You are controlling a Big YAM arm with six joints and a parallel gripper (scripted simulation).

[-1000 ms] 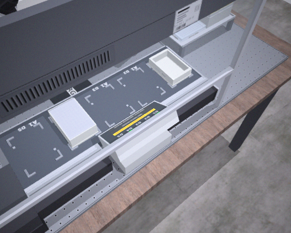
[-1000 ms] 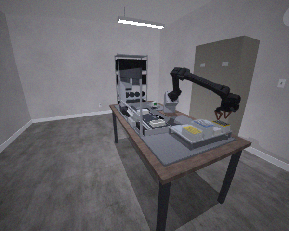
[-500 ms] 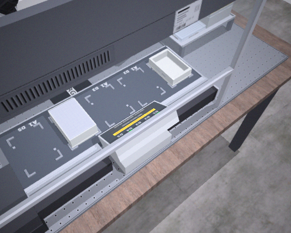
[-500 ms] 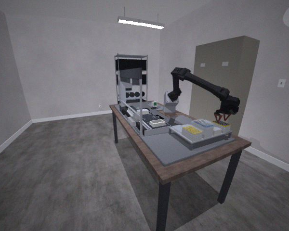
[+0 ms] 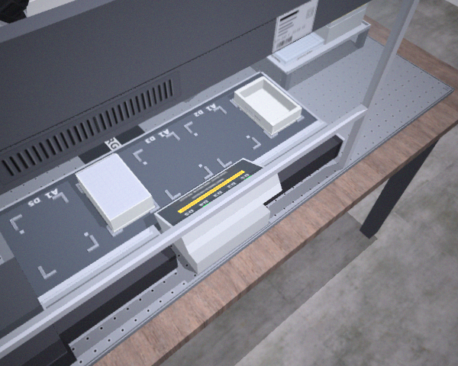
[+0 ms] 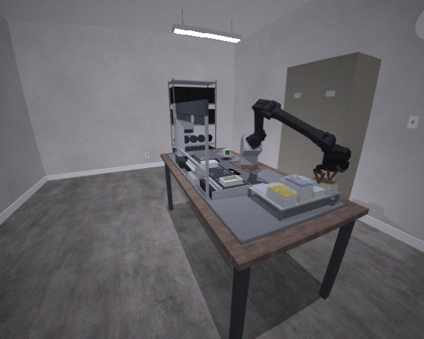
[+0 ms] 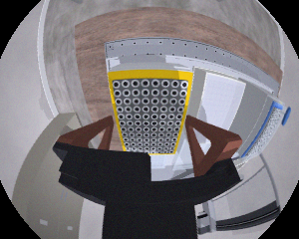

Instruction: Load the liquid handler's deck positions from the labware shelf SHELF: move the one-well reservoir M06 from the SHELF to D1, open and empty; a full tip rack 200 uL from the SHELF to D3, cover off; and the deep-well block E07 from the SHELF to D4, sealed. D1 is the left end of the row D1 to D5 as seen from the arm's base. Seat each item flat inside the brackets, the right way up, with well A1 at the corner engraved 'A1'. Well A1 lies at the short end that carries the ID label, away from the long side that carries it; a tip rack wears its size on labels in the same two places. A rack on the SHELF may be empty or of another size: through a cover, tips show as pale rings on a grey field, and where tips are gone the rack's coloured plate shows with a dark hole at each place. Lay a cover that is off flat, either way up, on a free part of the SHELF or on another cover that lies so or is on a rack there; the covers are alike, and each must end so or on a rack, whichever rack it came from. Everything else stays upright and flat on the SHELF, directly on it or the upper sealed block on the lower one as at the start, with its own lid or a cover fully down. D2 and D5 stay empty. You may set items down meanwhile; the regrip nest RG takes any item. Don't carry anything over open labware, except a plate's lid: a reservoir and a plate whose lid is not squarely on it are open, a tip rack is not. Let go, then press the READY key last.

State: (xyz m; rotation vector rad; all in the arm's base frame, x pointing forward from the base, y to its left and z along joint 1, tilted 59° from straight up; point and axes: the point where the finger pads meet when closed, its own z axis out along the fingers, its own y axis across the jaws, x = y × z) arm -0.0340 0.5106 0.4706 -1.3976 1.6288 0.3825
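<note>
My gripper is now 10 mm short of the yellow tip rack, 10 mm to the left of it and 10 mm above it. The rest, counted from my hand: clear flat plate (330 mm ahead, 110 mm to the right, 50 mm below); white one-well reservoir (470 mm ahead, 280 mm to the right, 60 mm below); shelf (170 mm ahead, 50 mm to the right, 60 mm below).
</note>
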